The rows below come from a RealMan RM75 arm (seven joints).
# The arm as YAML. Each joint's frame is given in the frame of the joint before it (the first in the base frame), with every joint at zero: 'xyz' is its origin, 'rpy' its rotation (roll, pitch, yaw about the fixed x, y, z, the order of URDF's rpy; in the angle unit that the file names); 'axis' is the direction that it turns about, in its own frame. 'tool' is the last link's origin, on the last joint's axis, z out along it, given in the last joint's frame.
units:
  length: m
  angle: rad
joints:
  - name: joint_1
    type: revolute
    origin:
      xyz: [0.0, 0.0, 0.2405]
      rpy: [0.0, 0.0, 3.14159]
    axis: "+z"
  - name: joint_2
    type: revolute
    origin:
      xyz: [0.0, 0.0, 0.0]
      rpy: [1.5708, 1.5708, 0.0]
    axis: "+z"
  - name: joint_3
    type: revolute
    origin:
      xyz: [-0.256, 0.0, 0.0]
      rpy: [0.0, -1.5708, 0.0]
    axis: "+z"
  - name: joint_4
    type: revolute
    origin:
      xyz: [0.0, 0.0, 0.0]
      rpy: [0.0, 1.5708, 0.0]
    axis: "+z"
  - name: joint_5
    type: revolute
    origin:
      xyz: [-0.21, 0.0, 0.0]
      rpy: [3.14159, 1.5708, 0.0]
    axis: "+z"
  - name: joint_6
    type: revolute
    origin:
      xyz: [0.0, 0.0, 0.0]
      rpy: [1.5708, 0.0, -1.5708]
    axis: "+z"
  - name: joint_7
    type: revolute
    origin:
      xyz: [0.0, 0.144, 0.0]
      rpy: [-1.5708, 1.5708, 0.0]
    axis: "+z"
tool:
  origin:
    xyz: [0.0, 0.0, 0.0]
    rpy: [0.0, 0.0, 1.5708]
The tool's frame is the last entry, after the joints.
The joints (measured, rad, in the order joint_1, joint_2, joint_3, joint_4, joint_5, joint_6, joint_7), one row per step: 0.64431, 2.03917, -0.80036, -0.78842, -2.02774, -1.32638, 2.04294; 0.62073, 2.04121, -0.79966, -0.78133, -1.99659, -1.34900, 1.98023; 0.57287, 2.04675, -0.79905, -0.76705, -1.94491, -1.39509, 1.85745; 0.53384, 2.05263, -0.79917, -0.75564, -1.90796, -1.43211, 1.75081; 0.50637, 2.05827, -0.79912, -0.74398, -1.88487, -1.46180, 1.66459; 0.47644, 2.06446, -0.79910, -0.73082, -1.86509, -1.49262, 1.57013; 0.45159, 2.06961, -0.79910, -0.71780, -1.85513, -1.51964, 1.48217; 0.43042, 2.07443, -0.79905, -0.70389, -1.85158, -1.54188, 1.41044; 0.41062, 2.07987, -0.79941, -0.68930, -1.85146, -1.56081, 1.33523; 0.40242, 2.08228, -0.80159, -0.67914, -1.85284, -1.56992, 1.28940; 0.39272, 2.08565, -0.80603, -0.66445, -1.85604, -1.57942, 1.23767; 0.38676, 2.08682, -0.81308, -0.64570, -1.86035, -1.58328, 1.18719
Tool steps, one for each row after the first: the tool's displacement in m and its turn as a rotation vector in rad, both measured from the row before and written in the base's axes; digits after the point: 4 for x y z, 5 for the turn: 0.0047, -0.0077, -0.0014, 0.00242, 0.01085, 0.03798; 0.0098, -0.0164, -0.0034, 0.00626, 0.01652, 0.07307; 0.0076, -0.0138, -0.0031, 0.01214, 0.00863, 0.06492; 0.0050, -0.0109, -0.0034, 0.00967, 0.00441, 0.05416; 0.0057, -0.0121, -0.0038, 0.01309, 0.00136, 0.05778; 0.0051, -0.0109, -0.0038, 0.01184, -0.00493, 0.05478; 0.0047, -0.0100, -0.0041, 0.00659, -0.00396, 0.04157; 0.0044, -0.0097, -0.0046, 0.00871, -0.00737, 0.04360; 0.0019, -0.0049, -0.0030, 0.00458, -0.00697, 0.02922; 0.0023, -0.0063, -0.0045, 0.00125, -0.00718, 0.03115; 0.0023, -0.0053, -0.0048, 0.00003, -0.01065, 0.02958
